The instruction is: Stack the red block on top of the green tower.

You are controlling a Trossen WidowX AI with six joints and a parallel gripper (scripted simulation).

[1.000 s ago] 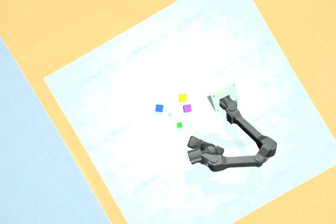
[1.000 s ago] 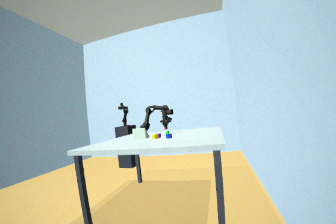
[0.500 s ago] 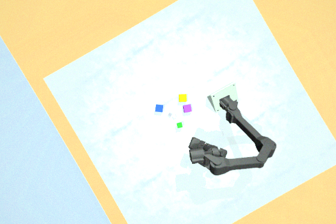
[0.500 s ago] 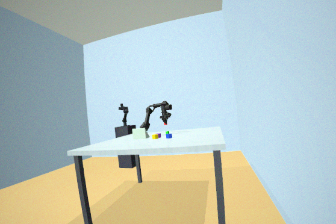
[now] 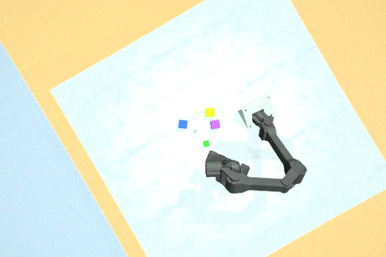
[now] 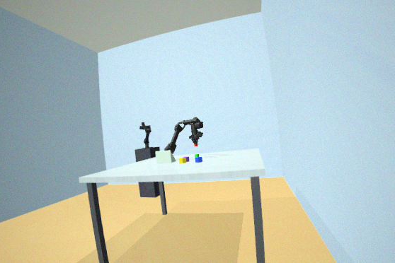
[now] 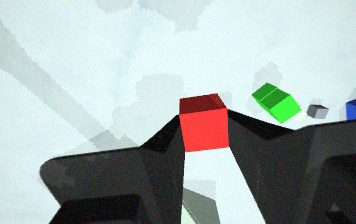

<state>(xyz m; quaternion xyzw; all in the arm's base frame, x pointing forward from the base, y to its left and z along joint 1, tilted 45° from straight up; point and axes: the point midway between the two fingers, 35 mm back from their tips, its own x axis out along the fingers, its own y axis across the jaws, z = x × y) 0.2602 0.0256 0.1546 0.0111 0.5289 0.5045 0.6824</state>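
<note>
The purple block lies 180 mm to the right of my gripper tip, 110 mm below it and 40 mm behind it. Round my gripper tip: red block 10 mm above; blue block 250 mm to the right, 110 mm below, 110 mm ahead; yellow block 240 mm to the right, 110 mm below, 40 mm behind.
</note>
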